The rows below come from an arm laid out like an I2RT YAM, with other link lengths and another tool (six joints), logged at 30 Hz.
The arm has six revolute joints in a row. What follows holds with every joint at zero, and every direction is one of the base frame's. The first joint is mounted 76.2 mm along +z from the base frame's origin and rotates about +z. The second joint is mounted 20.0 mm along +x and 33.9 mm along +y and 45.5 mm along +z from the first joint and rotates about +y. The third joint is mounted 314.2 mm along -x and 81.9 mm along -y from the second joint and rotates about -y. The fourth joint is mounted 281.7 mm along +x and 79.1 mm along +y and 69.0 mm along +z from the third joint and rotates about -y. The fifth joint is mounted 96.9 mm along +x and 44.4 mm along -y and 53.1 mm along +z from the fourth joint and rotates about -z. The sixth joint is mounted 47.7 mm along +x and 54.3 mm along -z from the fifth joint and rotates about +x. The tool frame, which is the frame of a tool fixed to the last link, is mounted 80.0 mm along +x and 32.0 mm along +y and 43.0 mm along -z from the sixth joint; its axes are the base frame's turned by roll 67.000, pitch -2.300 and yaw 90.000 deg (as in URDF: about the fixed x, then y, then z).
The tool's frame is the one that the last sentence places.
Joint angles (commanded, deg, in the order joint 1, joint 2, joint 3, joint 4, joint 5, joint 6), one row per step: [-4.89, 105.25, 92.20, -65.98, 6.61, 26.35]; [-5.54, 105.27, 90.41, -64.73, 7.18, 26.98]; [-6.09, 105.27, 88.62, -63.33, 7.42, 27.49]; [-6.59, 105.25, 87.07, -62.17, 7.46, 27.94]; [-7.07, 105.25, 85.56, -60.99, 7.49, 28.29]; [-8.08, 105.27, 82.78, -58.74, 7.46, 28.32]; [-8.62, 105.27, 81.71, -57.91, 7.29, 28.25]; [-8.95, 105.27, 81.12, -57.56, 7.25, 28.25]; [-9.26, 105.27, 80.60, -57.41, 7.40, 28.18]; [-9.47, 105.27, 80.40, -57.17, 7.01, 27.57]
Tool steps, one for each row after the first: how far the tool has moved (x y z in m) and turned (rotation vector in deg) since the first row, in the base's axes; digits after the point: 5 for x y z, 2 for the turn. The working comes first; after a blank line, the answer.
Tool pose at each row, in the base's axes (x y z in m, rotation vector in deg; the steps are taken from these numbers as rounded here): [0.41137, -0.01568, 0.19853, 129.57, 68.78, 21.63]; [0.40948, -0.02124, 0.18892, 130.17, 67.40, 20.27]; [0.40780, -0.02537, 0.17967, 130.77, 66.28, 19.41]; [0.40588, -0.02864, 0.17189, 131.43, 65.32, 18.75]; [0.40392, -0.03176, 0.16421, 132.01, 64.48, 18.17]; [0.39946, -0.03825, 0.15003, 132.82, 63.53, 17.24]; [0.39724, -0.04136, 0.14472, 133.30, 63.12, 16.94]; [0.39554, -0.04332, 0.14176, 133.61, 62.85, 16.60]; [0.39324, -0.04551, 0.13903, 133.81, 62.72, 15.99]; [0.39261, -0.04620, 0.13822, 133.85, 63.27, 16.36]

[-0.00189, -0.00556, -0.00961, -0.39, 0.52, -1.37]; [-0.00357, -0.00969, -0.01886, -0.51, 0.86, -2.46]; [-0.00549, -0.01296, -0.02664, -0.44, 1.17, -3.41]; [-0.00745, -0.01608, -0.03432, -0.37, 1.45, -4.23]; [-0.01191, -0.02257, -0.04850, -0.28, 2.00, -5.26]; [-0.01413, -0.02568, -0.05381, -0.08, 2.24, -5.70]; [-0.01583, -0.02764, -0.05677, -0.02, 2.47, -6.03]; [-0.01813, -0.02983, -0.05950, -0.12, 2.87, -6.29]; [-0.01876, -0.03052, -0.06031, 0.17, 2.86, -5.84]
